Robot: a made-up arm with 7 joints.
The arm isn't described. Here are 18 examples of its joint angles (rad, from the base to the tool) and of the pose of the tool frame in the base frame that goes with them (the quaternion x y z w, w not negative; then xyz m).
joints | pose
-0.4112 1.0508 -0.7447 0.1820 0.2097 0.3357 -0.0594 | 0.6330 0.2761 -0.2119 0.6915 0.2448 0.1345 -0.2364
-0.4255 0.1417 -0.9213 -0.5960 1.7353 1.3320 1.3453 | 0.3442 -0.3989 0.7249 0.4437 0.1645 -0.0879 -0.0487
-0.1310 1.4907 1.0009 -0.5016 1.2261 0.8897 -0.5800 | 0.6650 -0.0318 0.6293 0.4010 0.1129 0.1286 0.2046
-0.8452 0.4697 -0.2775 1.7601 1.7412 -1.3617 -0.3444 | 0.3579 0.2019 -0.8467 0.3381 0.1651 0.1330 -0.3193
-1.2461 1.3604 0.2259 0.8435 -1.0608 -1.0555 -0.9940 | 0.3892 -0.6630 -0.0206 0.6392 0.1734 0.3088 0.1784
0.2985 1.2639 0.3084 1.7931 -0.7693 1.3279 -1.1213 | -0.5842 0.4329 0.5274 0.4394 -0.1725 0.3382 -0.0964
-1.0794 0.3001 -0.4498 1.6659 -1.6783 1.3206 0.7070 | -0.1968 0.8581 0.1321 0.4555 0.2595 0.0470 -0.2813
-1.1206 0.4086 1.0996 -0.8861 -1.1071 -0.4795 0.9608 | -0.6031 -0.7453 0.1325 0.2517 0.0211 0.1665 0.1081
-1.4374 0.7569 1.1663 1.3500 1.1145 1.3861 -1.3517 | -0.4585 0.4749 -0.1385 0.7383 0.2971 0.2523 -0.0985
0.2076 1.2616 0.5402 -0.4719 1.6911 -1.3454 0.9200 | 0.6800 -0.4849 -0.5098 0.2067 0.1893 0.1484 -0.0648
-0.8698 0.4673 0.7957 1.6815 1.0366 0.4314 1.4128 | 0.6110 0.3371 0.5243 0.4880 0.2135 0.1762 -0.3289
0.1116 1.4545 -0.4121 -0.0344 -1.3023 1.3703 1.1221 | 0.5303 0.6963 0.2546 0.4111 0.1025 0.2082 -0.2076
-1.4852 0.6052 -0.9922 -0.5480 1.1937 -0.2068 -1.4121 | 0.9498 -0.2134 -0.2256 0.0387 0.1386 -0.1711 0.0314
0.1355 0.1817 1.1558 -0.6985 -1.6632 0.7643 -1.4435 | -0.2209 -0.3458 -0.5870 0.6978 0.1046 0.2036 -0.0405
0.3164 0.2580 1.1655 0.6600 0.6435 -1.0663 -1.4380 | 0.2404 0.4347 -0.3874 0.7766 -0.0471 0.2798 -0.2417
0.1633 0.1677 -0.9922 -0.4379 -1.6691 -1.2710 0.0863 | -0.7601 0.0119 0.2412 0.6033 0.1098 -0.0846 -0.1831
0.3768 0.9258 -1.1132 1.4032 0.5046 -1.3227 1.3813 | 0.4364 0.3027 -0.2150 0.8196 -0.1800 0.2595 -0.2354
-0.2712 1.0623 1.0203 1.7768 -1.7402 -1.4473 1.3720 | 0.2148 0.3427 -0.8175 0.4101 -0.0553 0.3404 -0.1817
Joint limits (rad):
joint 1: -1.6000..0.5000
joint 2: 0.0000..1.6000
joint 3: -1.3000..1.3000
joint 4: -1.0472..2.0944
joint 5: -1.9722..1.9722
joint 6: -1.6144..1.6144
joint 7: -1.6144..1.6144
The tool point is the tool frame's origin. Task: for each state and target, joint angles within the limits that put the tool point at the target. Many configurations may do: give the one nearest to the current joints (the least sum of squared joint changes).
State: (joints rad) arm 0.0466 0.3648 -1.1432 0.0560 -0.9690 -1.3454 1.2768
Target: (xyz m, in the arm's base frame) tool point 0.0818 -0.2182 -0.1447
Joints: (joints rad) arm -0.2934 0.0000 -1.3000 -0.0488 -0.7449 -0.5712 1.2768
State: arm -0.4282 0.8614 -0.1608 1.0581 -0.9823 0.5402 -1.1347
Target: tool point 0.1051 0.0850 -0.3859
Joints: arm -0.2113 0.3777 -0.3581 0.8826 -1.0521 0.7093 -1.1347
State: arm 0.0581 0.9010 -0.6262 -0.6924 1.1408 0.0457 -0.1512
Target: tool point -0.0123 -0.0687 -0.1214
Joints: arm 0.4062 1.0910 -1.1400 -1.0190 1.1417 -0.2142 -0.1512
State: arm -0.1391 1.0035 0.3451 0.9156 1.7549 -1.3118 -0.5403
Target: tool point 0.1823 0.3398 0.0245
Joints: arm -0.3179 1.5194 0.5997 0.7643 1.7167 -1.3560 -0.5403
